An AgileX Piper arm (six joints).
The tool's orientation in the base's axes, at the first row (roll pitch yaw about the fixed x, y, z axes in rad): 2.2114 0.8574 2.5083
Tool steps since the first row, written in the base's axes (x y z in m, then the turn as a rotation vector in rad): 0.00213 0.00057 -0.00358 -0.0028 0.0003 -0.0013; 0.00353 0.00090 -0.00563 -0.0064 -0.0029 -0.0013; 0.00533 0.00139 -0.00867 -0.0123 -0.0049 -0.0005; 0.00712 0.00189 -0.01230 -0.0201 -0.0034 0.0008; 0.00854 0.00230 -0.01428 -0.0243 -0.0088 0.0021; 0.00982 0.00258 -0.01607 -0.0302 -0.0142 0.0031; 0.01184 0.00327 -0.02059 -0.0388 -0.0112 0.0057; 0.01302 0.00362 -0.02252 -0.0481 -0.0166 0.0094; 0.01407 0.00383 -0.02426 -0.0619 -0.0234 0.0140
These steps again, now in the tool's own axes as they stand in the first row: 0.00180 -0.00169 0.00340 0.0026 -0.0001 -0.0017; 0.00274 -0.00267 0.00550 0.0032 -0.0023 -0.0060; 0.00428 -0.00410 0.00839 0.0050 -0.0027 -0.0120; 0.00628 -0.00583 0.01150 0.0087 0.0003 -0.0185; 0.00718 -0.00671 0.01362 0.0078 -0.0030 -0.0245; 0.00797 -0.00759 0.01550 0.0081 -0.0062 -0.0319; 0.01059 -0.00965 0.01922 0.0118 -0.0012 -0.0390; 0.01156 -0.01053 0.02110 0.0118 -0.0025 -0.0503; 0.01241 -0.01141 0.02274 0.0130 -0.0040 -0.0663
